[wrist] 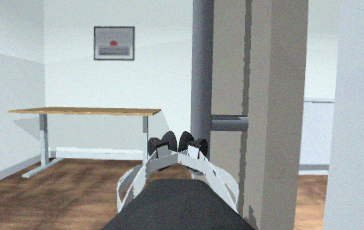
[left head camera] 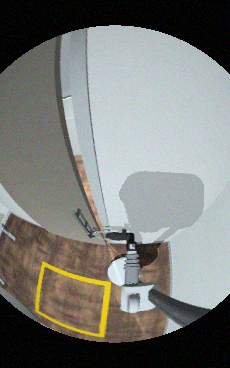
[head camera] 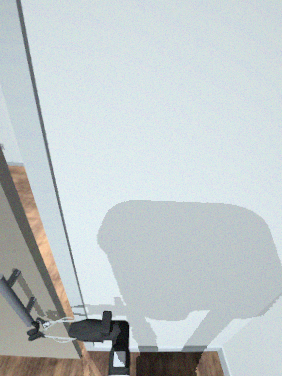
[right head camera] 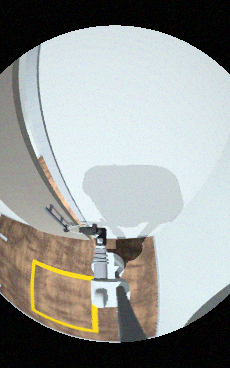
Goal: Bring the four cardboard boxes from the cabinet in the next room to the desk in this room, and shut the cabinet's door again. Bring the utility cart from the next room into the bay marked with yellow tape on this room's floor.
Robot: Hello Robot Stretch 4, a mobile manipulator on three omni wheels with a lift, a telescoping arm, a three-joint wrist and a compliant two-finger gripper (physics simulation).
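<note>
The tan door (head camera: 12,240) (left head camera: 30,125) (wrist: 230,70) stands ajar; wooden floor beyond shows through the gap. Its grey bar handle (head camera: 15,298) (left head camera: 80,221) (right head camera: 56,218) (wrist: 202,75) is upright. My gripper (head camera: 36,328) (left head camera: 92,233) (right head camera: 66,229) (wrist: 177,144) is shut and empty, its tips close together beside the handle's lower part; contact is not clear. The desk (wrist: 85,111), with a wooden top and grey legs, stands across this room. The yellow tape bay (left head camera: 40,290) (right head camera: 32,287) is on the floor. The four boxes and the cart do not show.
A white wall (head camera: 165,125) (left head camera: 150,100) (right head camera: 125,100) adjoins the doorway. A pale panel (wrist: 317,135), perhaps furniture, shows beyond the gap. A framed picture (wrist: 114,43) hangs on the wall above the desk. My arm's shadow falls on the wall.
</note>
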